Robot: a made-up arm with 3 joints. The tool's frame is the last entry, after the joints.
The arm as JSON. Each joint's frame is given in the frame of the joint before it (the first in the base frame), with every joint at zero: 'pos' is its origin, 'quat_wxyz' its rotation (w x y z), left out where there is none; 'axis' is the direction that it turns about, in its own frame. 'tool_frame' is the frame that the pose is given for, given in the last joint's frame.
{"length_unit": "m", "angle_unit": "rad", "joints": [
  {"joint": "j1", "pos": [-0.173, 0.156, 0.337], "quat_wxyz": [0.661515, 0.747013, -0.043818, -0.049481], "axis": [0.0, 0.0, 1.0]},
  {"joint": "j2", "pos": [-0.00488, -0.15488, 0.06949], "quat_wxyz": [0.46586, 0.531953, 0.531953, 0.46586], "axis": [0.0, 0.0, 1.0]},
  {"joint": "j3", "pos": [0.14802, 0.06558, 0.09], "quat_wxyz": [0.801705, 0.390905, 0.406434, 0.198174], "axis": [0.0, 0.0, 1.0]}
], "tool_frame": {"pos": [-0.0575, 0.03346, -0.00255], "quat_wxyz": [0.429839, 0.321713, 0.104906, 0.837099]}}
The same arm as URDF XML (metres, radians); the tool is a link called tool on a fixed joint. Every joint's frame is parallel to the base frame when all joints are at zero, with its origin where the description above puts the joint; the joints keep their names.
<robot name="arm">
  <joint name="j1" type="continuous">
    <parent link="base_link"/>
    <child link="link1"/>
    <origin xyz="-0.1730 0.1560 0.3370"/>
    <axis xyz="-0.131898 -0.983985 -0.119898"/>
  </joint>
  <joint name="j2" type="continuous">
    <parent link="link1"/>
    <child link="link2"/>
    <origin xyz="-0.0140 -0.0490 -0.1620"/>
    <axis xyz="1 0 0"/>
  </joint>
  <joint name="j3" type="continuous">
    <parent link="link2"/>
    <child link="link3"/>
    <origin xyz="0.0900 -0.0830 0.1390"/>
    <axis xyz="0.364009 0.364709 0.857021"/>
  </joint>
  <joint name="tool_joint" type="fixed">
    <parent link="link3"/>
    <child link="tool"/>
    <origin xyz="0.0540 0.0190 -0.0340" rpy="0.1011 -0.1100 -0.0203"/>
  </joint>
  <link name="base_link"/>
  <link name="link1"/>
  <link name="link2"/>
  <link name="link3"/>
  <link name="tool"/>
</robot>

